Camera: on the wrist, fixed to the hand. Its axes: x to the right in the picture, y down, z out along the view.
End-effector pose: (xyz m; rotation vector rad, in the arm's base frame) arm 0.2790 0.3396 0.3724 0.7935 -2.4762 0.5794
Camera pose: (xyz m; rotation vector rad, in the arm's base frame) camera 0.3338 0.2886 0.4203 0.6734 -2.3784 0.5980
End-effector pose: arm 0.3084 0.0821 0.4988 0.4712 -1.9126 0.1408
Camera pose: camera 0.3629 0.0124 0.5072 0.3968 -1.7926 0.1734
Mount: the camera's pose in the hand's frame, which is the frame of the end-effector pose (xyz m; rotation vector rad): 0.0084 -0.0838 -0.0285 -0.0228 0.1329 0.0420
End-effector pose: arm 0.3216 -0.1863 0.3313 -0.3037 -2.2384 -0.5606
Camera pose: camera 0.3021 -0.2730 0.3296 -0.3152 -2.0943 -0.5678
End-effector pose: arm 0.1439 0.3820 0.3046 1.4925 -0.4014 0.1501
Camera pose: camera 0.1850 0.4018 0.2283 1.4432 -0.3264 0.2757
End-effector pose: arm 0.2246 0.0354 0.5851 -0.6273 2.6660 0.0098
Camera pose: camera 0.2429 -0.0463 0.6151 -0.5983 2.8106 0.0106
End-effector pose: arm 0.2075 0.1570 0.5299 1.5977 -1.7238 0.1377
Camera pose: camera 0.2955 0.1485 0.5206 1.5022 -1.6511 0.2387
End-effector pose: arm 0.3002 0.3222 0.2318 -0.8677 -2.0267 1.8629
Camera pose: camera 0.2884 0.3501 0.3154 -1.0192 -1.9676 1.7564
